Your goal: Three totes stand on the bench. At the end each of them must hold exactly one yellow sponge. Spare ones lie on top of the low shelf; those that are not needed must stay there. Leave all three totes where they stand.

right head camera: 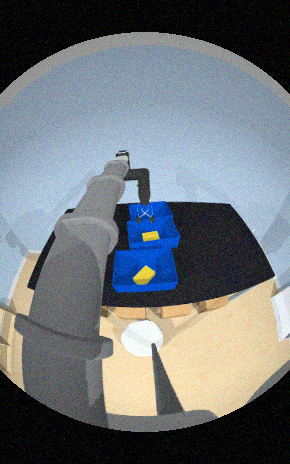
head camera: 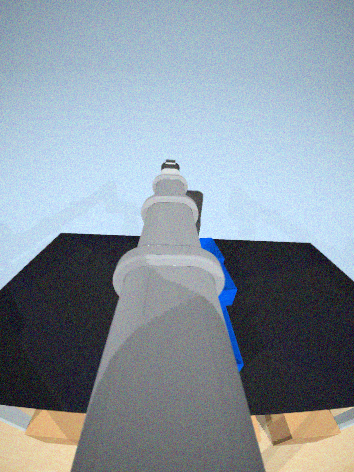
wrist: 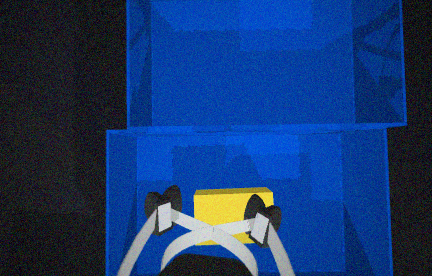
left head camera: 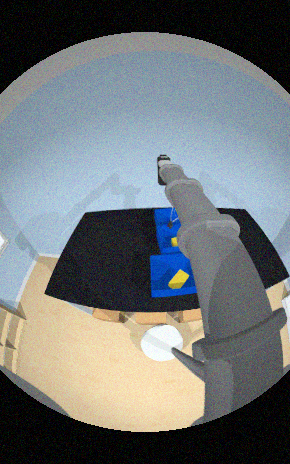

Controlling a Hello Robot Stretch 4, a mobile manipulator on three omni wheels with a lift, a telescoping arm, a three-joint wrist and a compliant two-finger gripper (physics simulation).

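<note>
Three blue totes stand in a row on the black bench. The near tote holds a yellow sponge, lying askew. The middle tote holds one yellow sponge. The far tote shows a bare floor in the wrist view, where its far end is cut off. My gripper is open and empty, pointing down above the totes; in the wrist view its fingertips overlap the middle tote and its sponge. Spare sponges do not show.
My extended arm reaches over the bench and hides part of the totes in the head and left head views. Light brown blocks show below the bench's front edge. A white disc is in front of the bench.
</note>
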